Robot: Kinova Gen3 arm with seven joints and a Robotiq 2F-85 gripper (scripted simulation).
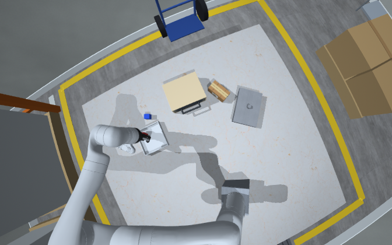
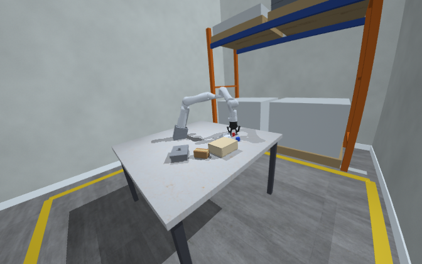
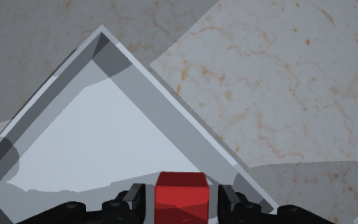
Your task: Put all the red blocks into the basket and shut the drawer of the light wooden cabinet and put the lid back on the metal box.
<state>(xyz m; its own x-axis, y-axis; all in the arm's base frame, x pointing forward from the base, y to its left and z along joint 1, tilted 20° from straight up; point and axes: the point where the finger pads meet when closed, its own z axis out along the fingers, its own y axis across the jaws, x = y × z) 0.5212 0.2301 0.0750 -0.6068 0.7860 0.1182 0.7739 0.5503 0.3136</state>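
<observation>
The basket lies 40 mm behind my hand, 30 mm to the right of it and 20 mm below it. The rest, counted from my hand: light wooden cabinet 310 mm to the right, 70 mm ahead, 10 mm above; then cardboard box 480 mm to the right, 10 mm behind, 10 mm above; then drawer 310 mm to the right, 60 mm ahead, 10 mm above.
</observation>
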